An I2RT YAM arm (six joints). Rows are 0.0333 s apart.
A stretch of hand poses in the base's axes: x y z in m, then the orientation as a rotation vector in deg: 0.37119 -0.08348 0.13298 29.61 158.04 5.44; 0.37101 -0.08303 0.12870 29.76 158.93 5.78; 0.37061 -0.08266 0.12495 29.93 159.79 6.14; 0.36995 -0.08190 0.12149 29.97 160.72 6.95; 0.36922 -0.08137 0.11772 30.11 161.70 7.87; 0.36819 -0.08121 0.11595 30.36 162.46 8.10; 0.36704 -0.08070 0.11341 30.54 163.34 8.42; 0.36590 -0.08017 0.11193 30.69 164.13 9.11; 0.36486 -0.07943 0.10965 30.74 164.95 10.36; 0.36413 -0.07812 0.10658 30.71 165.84 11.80; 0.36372 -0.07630 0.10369 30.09 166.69 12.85; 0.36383 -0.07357 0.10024 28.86 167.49 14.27; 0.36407 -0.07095 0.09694 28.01 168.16 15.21; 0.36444 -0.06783 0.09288 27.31 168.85 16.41; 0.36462 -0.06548 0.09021 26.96 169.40 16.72; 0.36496 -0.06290 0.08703 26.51 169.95 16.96; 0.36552 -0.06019 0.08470 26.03 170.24 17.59; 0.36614 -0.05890 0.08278 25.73 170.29 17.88; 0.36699 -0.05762 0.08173 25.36 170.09 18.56; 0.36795 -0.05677 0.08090 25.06 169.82 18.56; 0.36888 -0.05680 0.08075 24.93 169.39 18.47; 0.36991 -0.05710 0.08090 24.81 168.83 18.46; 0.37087 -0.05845 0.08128 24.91 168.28 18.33
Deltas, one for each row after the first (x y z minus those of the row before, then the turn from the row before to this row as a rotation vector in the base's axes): -0.00018 0.00045 -0.00428 0.38 0.86 0.08; -0.00040 0.00037 -0.00375 0.39 0.83 0.06; -0.00066 0.00076 -0.00346 0.68 0.83 0.21; -0.00073 0.00053 -0.00377 0.77 0.90 0.16; -0.00103 0.00016 -0.00177 0.29 0.77 -0.02; -0.00115 0.00051 -0.00254 0.35 0.86 0.06; -0.00114 0.00053 -0.00148 0.58 0.74 0.09; -0.00104 0.00074 -0.00228 0.95 0.71 0.21; -0.00073 0.00131 -0.00307 1.07 0.76 0.28; -0.00041 0.00182 -0.00289 0.75 0.63 0.63; 0.00011 0.00273 -0.00345 0.93 0.45 1.03; 0.00024 0.00262 -0.00330 0.63 0.44 0.73; 0.00037 0.00312 -0.00406 0.81 0.49 0.65; 0.00018 0.00235 -0.00267 0.23 0.45 0.35; 0.00034 0.00258 -0.00318 0.17 0.44 0.41; 0.00056 0.00271 -0.00233 0.41 0.18 0.39; 0.00062 0.00129 -0.00192 0.18 -0.01 0.21; 0.00085 0.00128 -0.00105 0.41 -0.27 0.23; 0.00096 0.00085 -0.00083 -0.04 -0.32 0.14; 0.00093 -0.00003 -0.00015 -0.10 -0.44 -0.01; 0.00103 -0.00030 0.00015 -0.05 -0.57 -0.03; 0.00096 -0.00135 0.00038 -0.12 -0.51 -0.18
